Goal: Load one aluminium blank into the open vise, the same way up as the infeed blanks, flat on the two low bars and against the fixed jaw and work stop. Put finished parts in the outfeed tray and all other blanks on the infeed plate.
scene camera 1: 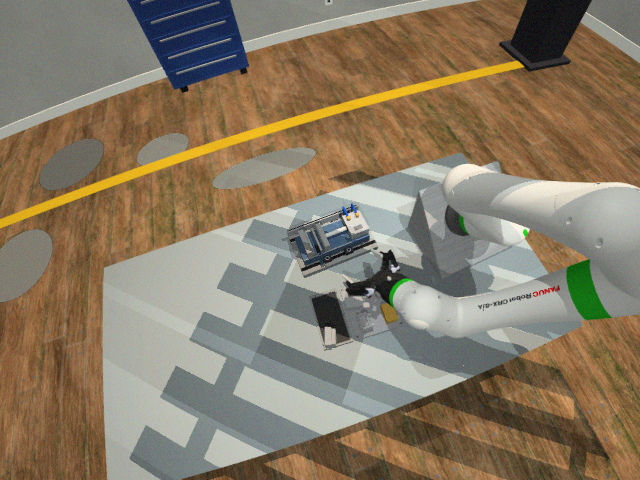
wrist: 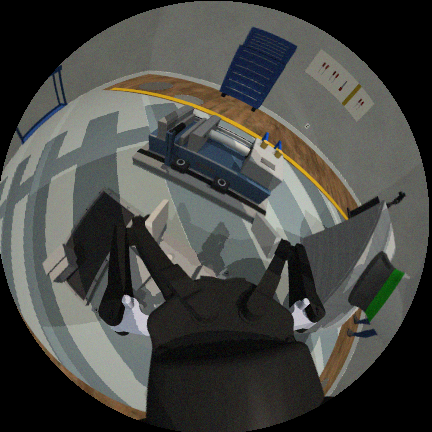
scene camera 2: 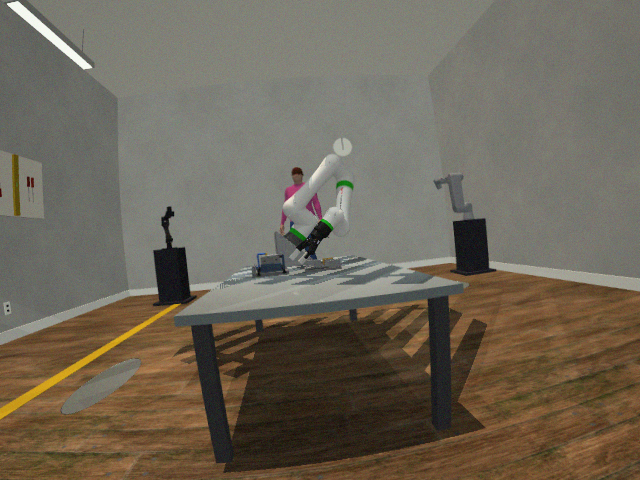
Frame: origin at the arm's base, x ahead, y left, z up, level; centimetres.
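Seen in the pictures: gripper, fingertip midpoint: [scene camera 1: 359, 264] [wrist: 211, 215] [scene camera 2: 295, 260]; arm's base, link origin: [wrist: 367, 278] [scene camera 2: 291, 243].
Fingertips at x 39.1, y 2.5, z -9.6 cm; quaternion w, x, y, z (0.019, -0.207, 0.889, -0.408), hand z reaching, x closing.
Offsets run from my fingertips to a thing's top centre. "*": to the spot under its first point.
My gripper [scene camera 1: 367, 268] [scene camera 2: 299, 256] [wrist: 211, 215] is open, with nothing between its two pads. It hangs tilted over the table between the vise and the infeed plate. The blue vise {dx +6.0, dy -14.3, dz +4.9 cm} [scene camera 1: 336, 242] [scene camera 2: 271, 264] [wrist: 222, 162] stands beyond it with a gap between its jaws; whether a blank lies in that gap is too small to tell. The dark outfeed tray [scene camera 1: 326, 308] [wrist: 97, 240] holds light grey parts {* dx +17.2, dy +20.4, dz -0.3 cm} [scene camera 1: 329, 335] [wrist: 58, 263] at one end. The infeed plate {dx +0.7, dy +14.3, dz -4.2 cm} [scene camera 1: 378, 329] lies beside it with small light pieces, partly hidden by the gripper in the wrist view.
A yellow block [scene camera 1: 388, 313] [scene camera 2: 326, 260] is at the infeed plate. A grey angled block [scene camera 1: 445, 248] [wrist: 340, 255] stands beside the arm's base, right of the vise. A blue drawer cabinet [scene camera 1: 191, 41] [wrist: 260, 65] stands on the floor beyond the table.
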